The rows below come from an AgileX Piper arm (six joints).
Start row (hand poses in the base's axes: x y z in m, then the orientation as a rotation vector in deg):
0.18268 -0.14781 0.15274 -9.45 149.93 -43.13
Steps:
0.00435 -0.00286 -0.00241 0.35 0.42 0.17
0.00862 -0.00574 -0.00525 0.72 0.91 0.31
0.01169 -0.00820 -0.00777 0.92 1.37 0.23
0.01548 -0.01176 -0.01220 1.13 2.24 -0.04
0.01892 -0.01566 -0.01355 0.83 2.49 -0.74
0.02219 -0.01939 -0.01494 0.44 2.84 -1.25
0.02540 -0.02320 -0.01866 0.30 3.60 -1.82
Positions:
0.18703 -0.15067 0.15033 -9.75 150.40 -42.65
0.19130 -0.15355 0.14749 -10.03 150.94 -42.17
0.19437 -0.15601 0.14497 -10.06 151.46 -41.97
0.19816 -0.15957 0.14054 -10.01 152.43 -41.87
0.20160 -0.16347 0.13919 -9.29 152.76 -42.53
0.20487 -0.16720 0.13780 -8.88 153.10 -43.27
0.20808 -0.17101 0.13408 -8.49 153.92 -43.73

